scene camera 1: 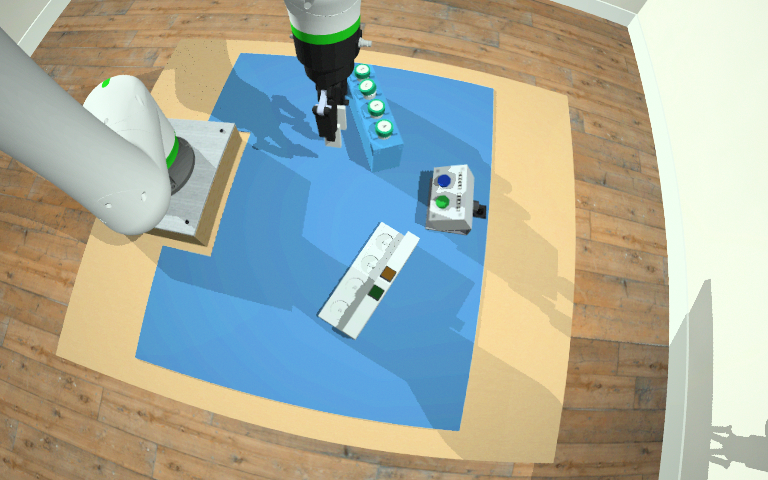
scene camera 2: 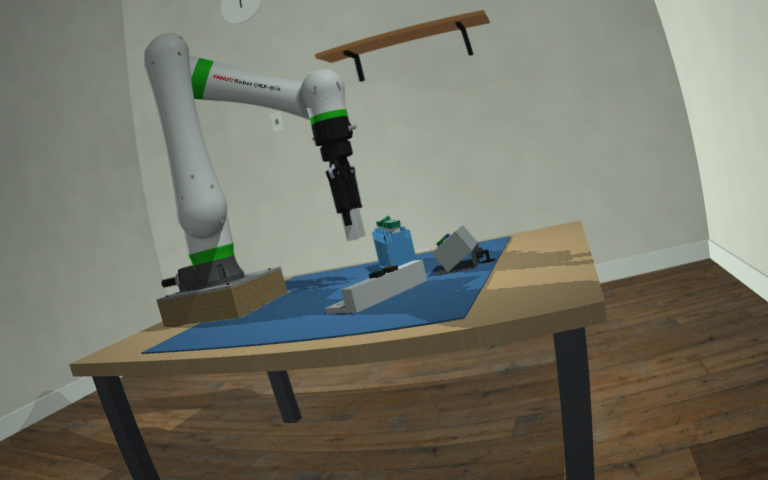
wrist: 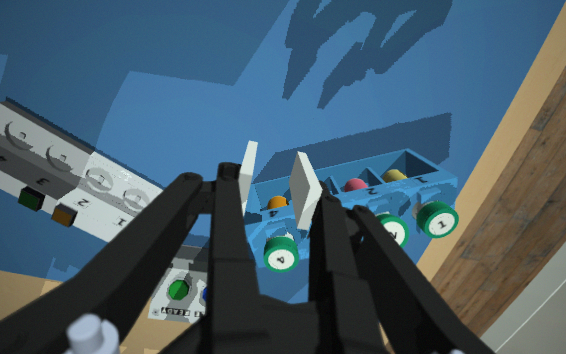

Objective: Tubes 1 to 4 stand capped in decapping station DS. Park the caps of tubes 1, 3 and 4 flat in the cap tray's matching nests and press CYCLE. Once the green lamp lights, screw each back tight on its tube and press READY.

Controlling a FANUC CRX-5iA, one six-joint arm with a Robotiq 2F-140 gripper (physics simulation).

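Places are measured from the arm's base along level axes (x ahead, y left, z up), in millimetres.
Where they show: gripper, fingertip midpoint: [scene camera 1: 336, 136] [scene camera 2: 356, 238] [wrist: 273, 163]; arm's base at its link origin: [scene camera 2: 218, 282].
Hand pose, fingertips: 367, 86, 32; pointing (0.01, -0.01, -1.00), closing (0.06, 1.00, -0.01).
Observation:
Things, the pixels of their top centre, and the offset from my fingertips, as dx, dy, dz. "spot": a spot on its surface instead.
- Cap 4 at its top centre: [wrist: 281, 259] [scene camera 1: 384, 126] [scene camera 2: 392, 221] +89, +22, +21
- cap 3 at its top centre: [scene camera 1: 376, 105] +68, +70, +21
- cap 2 at its top centre: [wrist: 394, 241] [scene camera 1: 367, 83] +44, +117, +31
- cap 1 at its top centre: [wrist: 441, 224] [scene camera 1: 362, 69] +26, +165, +21
- white cap tray at its top centre: [wrist: 50, 192] [scene camera 1: 369, 274] [scene camera 2: 372, 270] +96, -245, -47
- tilted button box at its top centre: [wrist: 191, 315] [scene camera 1: 457, 189] [scene camera 2: 451, 229] +239, -71, -17
- blue button at its top centre: [scene camera 1: 445, 178] +217, -48, -26
- green READY button at its top centre: [wrist: 176, 296] [scene camera 1: 443, 200] +216, -93, -26
- amber square at a spot on its surface: [wrist: 64, 216] [scene camera 1: 387, 271] spot: +128, -235, -47
The blue station DS [scene camera 1: 386, 157] [scene camera 2: 400, 249] holds four tubes with green, white-topped caps. Cap 4 [scene camera 1: 384, 127] [wrist: 281, 256], cap 3 [scene camera 1: 376, 107], cap 2 [scene camera 1: 367, 87] [wrist: 395, 232] and cap 1 [scene camera 1: 362, 70] [wrist: 438, 220] are on their tubes. In the wrist view a finger hides cap 3. My gripper [scene camera 1: 337, 129] [scene camera 2: 354, 225] [wrist: 273, 163] is partly open and empty, above and beside the station. The white cap tray [scene camera 1: 408, 243] [scene camera 2: 385, 289] has empty round nests. Its green lamp [scene camera 1: 375, 292] [wrist: 31, 198] looks dark.
The tilted button box [scene camera 1: 451, 221] [scene camera 2: 457, 249] stands right of the station, with a blue button [scene camera 1: 444, 180] and a green READY button [scene camera 1: 442, 201] [wrist: 178, 289]. An amber square [scene camera 1: 387, 273] [wrist: 64, 216] sits beside the green lamp. The arm's base block [scene camera 2: 198, 305] is at the left.

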